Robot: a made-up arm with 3 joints.
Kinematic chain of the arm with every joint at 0, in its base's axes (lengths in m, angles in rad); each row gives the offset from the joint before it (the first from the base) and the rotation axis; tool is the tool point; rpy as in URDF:
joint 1: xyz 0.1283 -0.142 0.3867 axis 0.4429 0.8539 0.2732
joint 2: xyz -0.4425 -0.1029 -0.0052 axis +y
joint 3: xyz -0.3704 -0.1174 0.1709 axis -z
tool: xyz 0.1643 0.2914 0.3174 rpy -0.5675 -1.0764 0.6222
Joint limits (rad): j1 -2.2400..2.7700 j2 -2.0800..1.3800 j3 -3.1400..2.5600
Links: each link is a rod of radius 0.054 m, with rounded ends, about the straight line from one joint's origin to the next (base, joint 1, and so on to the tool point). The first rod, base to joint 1, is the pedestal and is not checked.
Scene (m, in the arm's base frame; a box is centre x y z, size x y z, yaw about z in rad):
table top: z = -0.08
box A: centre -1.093 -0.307 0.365 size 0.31 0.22 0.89 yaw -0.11
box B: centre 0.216 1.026 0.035 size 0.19 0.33 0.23 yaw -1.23
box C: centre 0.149 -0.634 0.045 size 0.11 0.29 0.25 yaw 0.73
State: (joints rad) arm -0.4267 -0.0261 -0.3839
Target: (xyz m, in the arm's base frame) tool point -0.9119 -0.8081 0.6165
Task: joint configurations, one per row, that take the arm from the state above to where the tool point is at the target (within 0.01 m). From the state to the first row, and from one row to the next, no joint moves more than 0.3 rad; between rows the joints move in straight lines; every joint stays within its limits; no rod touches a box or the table.
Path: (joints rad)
1: -0.1683 -0.0664 -0.5992
2: 0.0901 -0.1067 -0.8145
3: 0.3485 -0.1470 -1.0298
4: 0.6069 -0.1873 -1.2450
5: 0.8653 -0.2277 -1.4603
6: 0.8978 -0.4489 -1.7076
7: 0.9303 -0.6702 -1.9550
8: 0.9628 -0.8915 -2.2023
9: 0.9953 -1.1128 -2.4496
10: 1.0277 -1.3340 -2.6969

